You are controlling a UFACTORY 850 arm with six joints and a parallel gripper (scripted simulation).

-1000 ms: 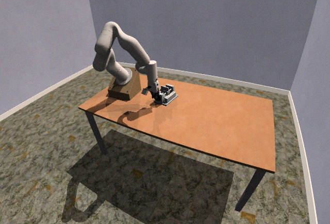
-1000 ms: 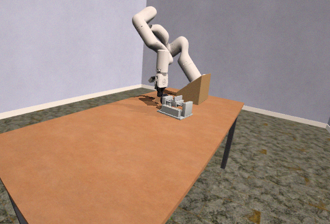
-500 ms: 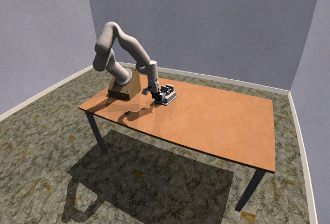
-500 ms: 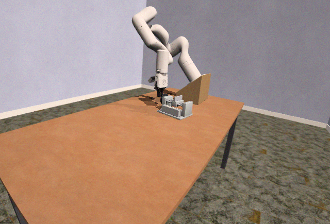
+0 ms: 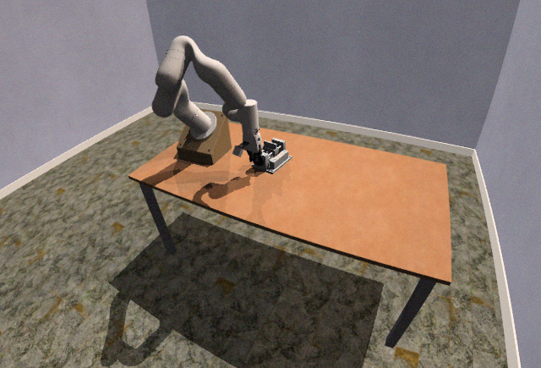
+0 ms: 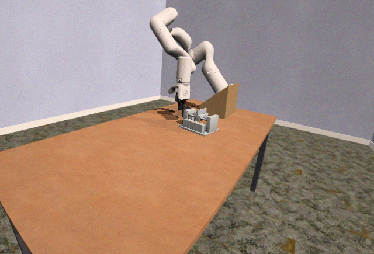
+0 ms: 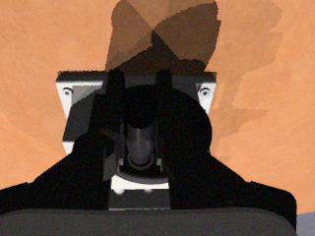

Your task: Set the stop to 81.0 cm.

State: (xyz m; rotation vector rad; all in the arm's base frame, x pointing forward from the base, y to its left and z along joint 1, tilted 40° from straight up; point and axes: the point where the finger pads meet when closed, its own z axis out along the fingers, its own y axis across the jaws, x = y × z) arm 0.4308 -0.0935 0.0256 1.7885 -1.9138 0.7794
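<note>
Right now the handwheel is 2 cm to the left of my hand and 1 cm below it. Also, from my hand: grey stop fixture 2 cm ahead, 16 cm to the left, 1 cm below.
</note>
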